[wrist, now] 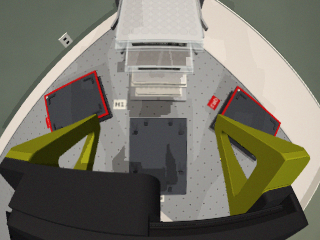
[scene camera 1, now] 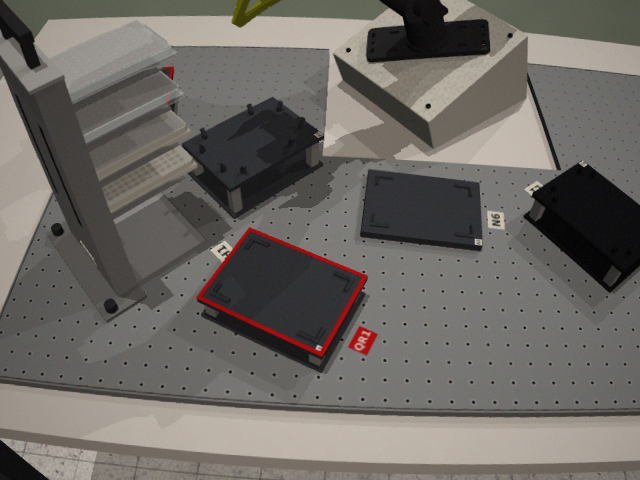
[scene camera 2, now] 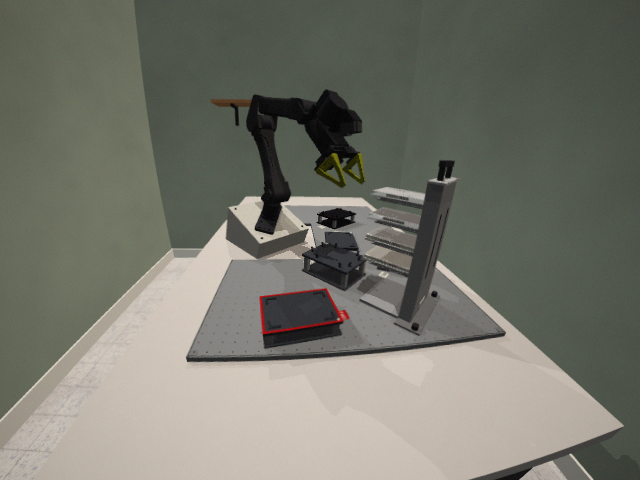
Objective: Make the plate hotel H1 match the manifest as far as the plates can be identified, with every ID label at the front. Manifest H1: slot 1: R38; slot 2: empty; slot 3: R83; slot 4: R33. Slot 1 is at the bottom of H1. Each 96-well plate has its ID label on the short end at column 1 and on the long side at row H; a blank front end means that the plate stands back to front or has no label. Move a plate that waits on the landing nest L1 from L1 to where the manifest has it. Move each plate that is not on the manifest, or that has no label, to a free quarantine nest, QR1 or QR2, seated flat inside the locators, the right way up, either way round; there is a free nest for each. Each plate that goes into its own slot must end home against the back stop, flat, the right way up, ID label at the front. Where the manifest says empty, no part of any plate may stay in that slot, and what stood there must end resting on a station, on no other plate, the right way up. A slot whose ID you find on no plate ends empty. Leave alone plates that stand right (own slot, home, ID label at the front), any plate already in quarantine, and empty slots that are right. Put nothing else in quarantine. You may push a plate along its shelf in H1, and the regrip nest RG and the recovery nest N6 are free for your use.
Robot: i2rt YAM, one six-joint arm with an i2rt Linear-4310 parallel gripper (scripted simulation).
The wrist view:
my gripper: 157,121
red-framed quarantine nest QR1: 78,100
red-framed nest QR2: 246,111
